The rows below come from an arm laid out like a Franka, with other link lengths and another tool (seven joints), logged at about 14 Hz.
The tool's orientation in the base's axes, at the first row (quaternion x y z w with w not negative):
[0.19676 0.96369 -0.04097 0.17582]
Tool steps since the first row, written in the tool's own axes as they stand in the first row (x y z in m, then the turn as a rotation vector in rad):
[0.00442 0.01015 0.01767 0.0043 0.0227 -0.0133]
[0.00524 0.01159 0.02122 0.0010 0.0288 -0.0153]
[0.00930 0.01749 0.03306 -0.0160 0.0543 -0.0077]
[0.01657 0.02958 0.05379 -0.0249 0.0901 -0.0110]
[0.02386 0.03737 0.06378 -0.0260 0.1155 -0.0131]
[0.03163 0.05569 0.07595 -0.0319 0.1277 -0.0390]
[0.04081 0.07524 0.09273 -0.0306 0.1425 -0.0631]
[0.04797 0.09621 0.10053 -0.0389 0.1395 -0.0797]
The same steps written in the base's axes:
[0.00589 0.00832 -0.01819 0.0009 0.0244 0.0107]
[0.00690 0.00942 -0.02181 0.0055 0.0291 0.0137]
[0.00955 0.01457 -0.03438 0.0327 0.0452 0.0123]
[0.01474 0.02527 -0.05646 0.0533 0.0754 0.0182]
[0.01476 0.03361 -0.06846 0.0636 0.0986 0.0203]
[0.01921 0.05148 -0.08277 0.0651 0.1115 0.0465]
[0.02442 0.07031 -0.10191 0.0621 0.1292 0.0685]
[0.02903 0.09104 -0.11195 0.0627 0.1258 0.0870]

